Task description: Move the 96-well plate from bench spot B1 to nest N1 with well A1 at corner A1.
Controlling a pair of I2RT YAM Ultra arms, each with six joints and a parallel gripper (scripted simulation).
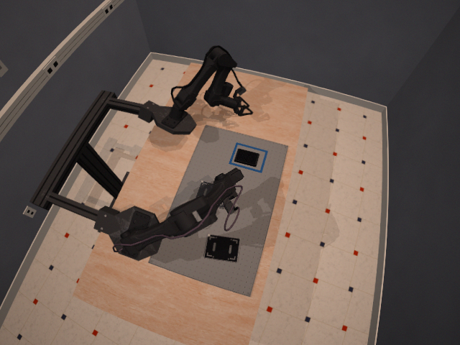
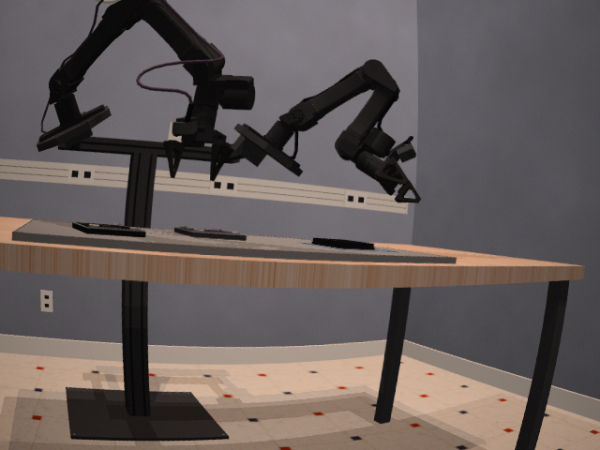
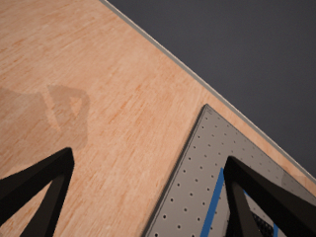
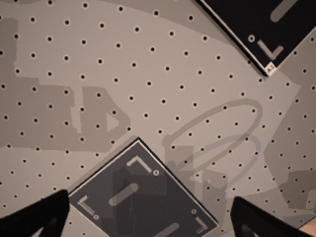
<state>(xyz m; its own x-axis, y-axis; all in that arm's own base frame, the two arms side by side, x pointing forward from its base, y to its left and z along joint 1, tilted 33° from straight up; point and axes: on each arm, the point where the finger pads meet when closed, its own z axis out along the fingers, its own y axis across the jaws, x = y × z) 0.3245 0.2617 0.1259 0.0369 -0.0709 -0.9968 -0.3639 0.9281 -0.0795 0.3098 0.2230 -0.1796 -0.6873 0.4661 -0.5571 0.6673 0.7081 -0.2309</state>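
My left gripper is now 24 cm to the left of the 96-well plate, 14 cm above it and 3 cm short of it. Round my left hand: A1 label: 72 cm to the right, 14 cm below, 9 cm behind; then black plate nest: 77 cm to the right, 14 cm below, 1 cm behind.
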